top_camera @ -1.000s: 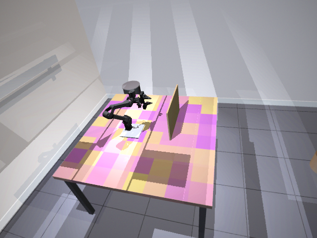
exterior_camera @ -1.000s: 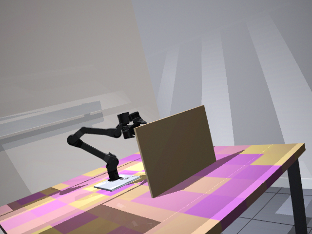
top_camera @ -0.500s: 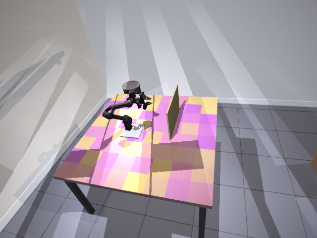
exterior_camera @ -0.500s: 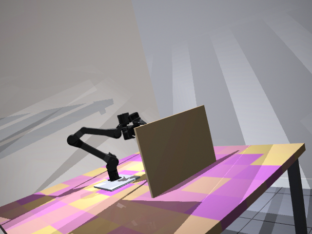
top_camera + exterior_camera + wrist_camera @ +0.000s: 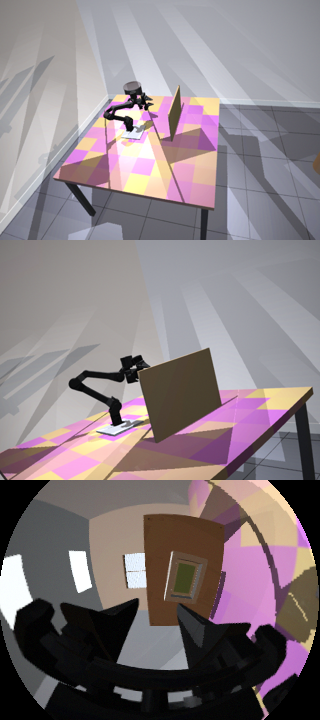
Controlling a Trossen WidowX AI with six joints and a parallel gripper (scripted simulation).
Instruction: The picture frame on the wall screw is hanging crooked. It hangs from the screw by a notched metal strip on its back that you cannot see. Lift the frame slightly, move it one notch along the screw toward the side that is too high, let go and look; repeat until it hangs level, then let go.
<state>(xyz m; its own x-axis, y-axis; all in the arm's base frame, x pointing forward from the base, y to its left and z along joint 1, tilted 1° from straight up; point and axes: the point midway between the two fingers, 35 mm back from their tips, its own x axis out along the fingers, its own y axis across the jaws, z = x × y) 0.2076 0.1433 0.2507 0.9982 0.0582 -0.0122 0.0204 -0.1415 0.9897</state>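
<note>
The picture frame lies 190 mm ahead of my gripper tip, 90 mm below it and 10 mm to the left of it. From my gripper tip the other things lie so: brown wall panel: 200 mm ahead, 110 mm below, 10 mm to the left.
</note>
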